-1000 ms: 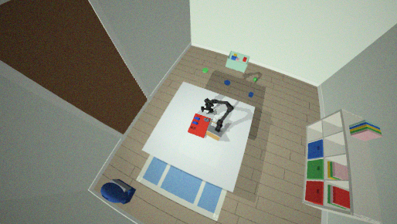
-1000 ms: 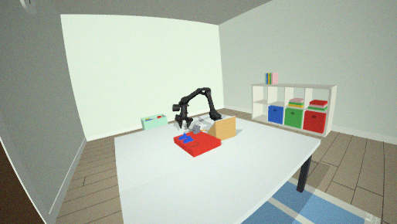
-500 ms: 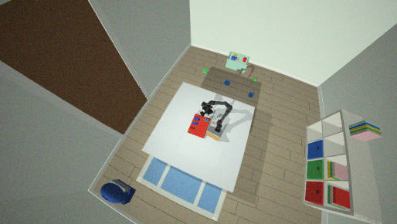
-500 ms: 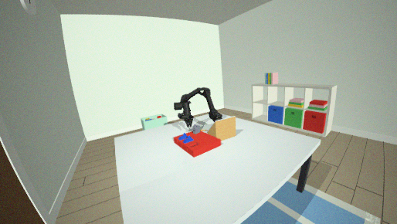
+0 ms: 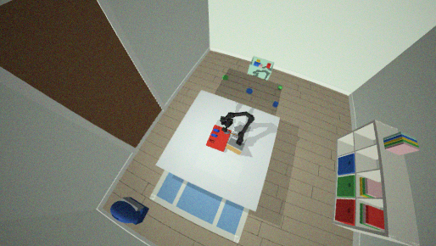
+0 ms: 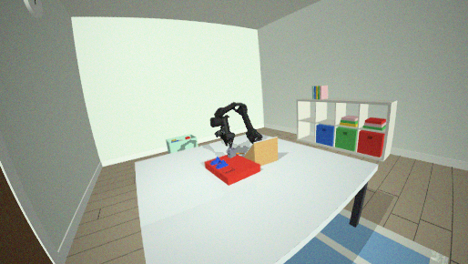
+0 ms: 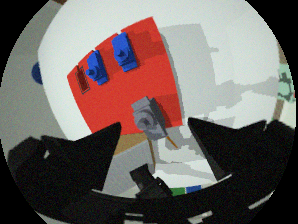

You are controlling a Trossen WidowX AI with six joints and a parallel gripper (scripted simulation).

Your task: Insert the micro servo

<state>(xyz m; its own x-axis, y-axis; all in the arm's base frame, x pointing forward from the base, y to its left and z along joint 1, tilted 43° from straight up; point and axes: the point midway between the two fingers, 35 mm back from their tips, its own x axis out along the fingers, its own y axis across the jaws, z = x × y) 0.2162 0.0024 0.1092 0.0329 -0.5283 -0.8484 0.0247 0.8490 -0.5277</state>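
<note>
Now: gripper tip 110 mm to the right of the red robot deck and 100 mm above it.
</note>
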